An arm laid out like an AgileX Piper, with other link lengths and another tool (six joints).
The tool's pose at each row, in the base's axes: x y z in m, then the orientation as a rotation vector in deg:
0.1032 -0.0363 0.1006 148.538 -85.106 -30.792
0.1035 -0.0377 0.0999 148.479 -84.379 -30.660
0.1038 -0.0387 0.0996 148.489 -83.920 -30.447
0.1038 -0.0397 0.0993 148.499 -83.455 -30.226
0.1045 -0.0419 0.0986 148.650 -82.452 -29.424
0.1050 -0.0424 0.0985 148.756 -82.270 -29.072
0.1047 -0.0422 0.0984 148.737 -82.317 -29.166
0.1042 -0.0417 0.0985 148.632 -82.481 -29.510
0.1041 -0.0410 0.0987 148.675 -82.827 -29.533
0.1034 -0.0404 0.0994 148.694 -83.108 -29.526
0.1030 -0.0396 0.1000 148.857 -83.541 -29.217
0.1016 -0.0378 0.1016 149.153 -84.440 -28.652
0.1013 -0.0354 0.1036 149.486 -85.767 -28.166
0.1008 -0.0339 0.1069 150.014 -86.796 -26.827
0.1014 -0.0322 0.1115 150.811 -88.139 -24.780
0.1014 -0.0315 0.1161 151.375 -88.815 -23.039
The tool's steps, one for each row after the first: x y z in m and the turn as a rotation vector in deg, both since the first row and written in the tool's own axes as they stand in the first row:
0.0015 0.0003 0.0004 -0.397 0.295 -0.312
0.0026 0.0005 0.0005 -0.589 0.551 -0.524
0.0035 0.0009 0.0007 -0.782 0.814 -0.739
0.0059 0.0013 0.0009 -1.039 1.552 -1.245
0.0066 0.0011 0.0008 -0.988 1.797 -1.361
0.0063 0.0012 0.0010 -0.995 1.729 -1.335
0.0056 0.0014 0.0012 -1.053 1.494 -1.228
0.0049 0.0012 0.0011 -0.848 1.376 -1.081
0.0039 0.0016 0.0007 -0.689 1.301 -0.953
0.0029 0.0017 0.0004 -0.289 1.338 -0.800
0.0003 0.0023 -0.0005 0.497 1.374 -0.469
-0.0024 0.0019 -0.0021 1.520 1.229 0.039
-0.0047 0.0024 -0.0048 2.698 1.640 0.361
-0.0070 0.0022 -0.0092 4.386 2.310 0.739
-0.0088 0.0031 -0.0134 5.510 3.026 0.890

